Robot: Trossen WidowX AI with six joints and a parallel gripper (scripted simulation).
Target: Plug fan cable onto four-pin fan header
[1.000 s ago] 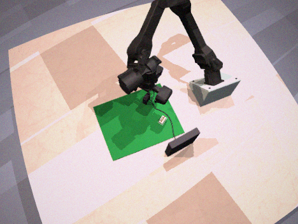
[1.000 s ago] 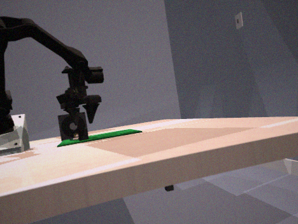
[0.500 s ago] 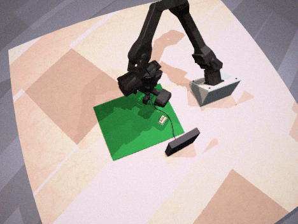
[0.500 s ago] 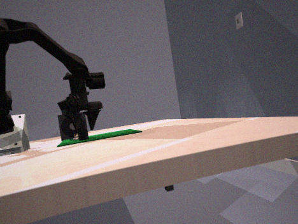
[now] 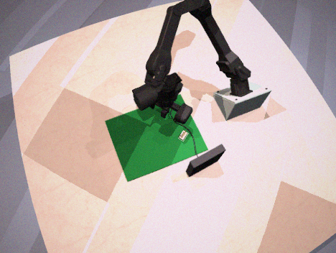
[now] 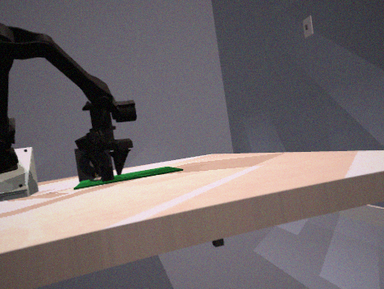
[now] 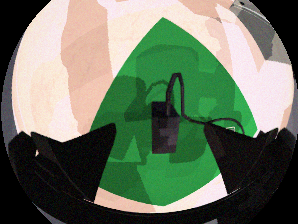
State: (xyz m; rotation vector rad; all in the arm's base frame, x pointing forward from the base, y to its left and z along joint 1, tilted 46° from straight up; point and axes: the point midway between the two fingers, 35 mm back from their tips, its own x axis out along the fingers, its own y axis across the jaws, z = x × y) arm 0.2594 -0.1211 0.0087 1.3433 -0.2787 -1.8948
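Now: gripper tip 1 cm past the dark plug and 1 cm below it. Also, from my gripper tip: green board (6 cm ahead, 5 cm to the left, 3 cm below); then black fan (2 cm behind, 22 cm to the left, 4 cm above).
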